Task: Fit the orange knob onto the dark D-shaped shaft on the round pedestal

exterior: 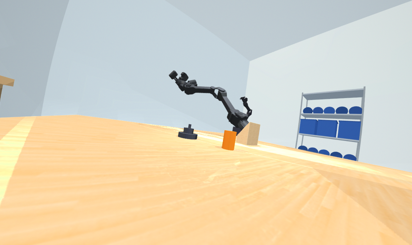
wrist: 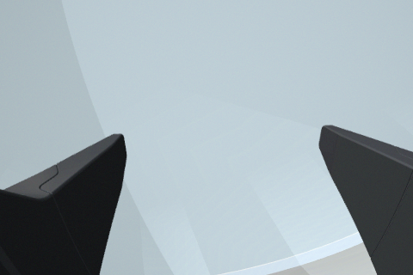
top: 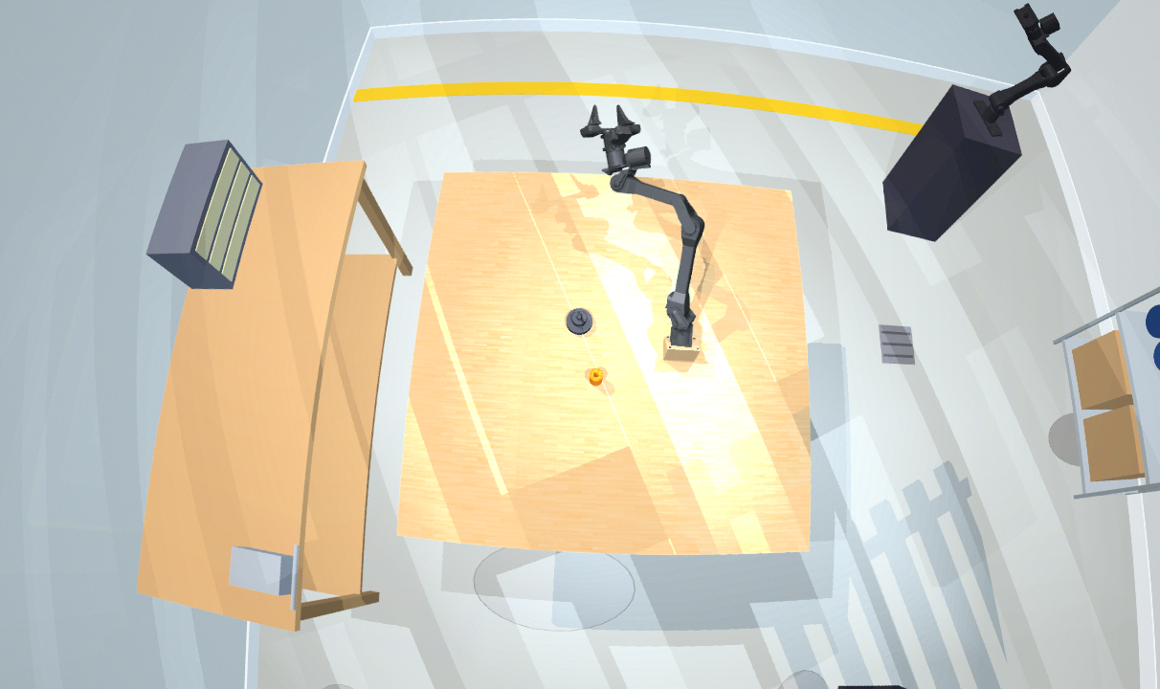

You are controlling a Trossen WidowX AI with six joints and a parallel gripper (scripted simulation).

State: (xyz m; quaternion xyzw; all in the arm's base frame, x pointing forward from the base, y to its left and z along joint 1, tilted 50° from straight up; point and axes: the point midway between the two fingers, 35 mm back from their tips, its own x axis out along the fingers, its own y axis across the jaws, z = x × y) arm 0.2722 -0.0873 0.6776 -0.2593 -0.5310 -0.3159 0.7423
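Right now the orange knob is 80 mm behind my gripper tip, 740 mm to the left of it and 400 mm below it. The rest, counted from my gripper tip: dark pedestal: 560 mm to the left, 400 mm below.
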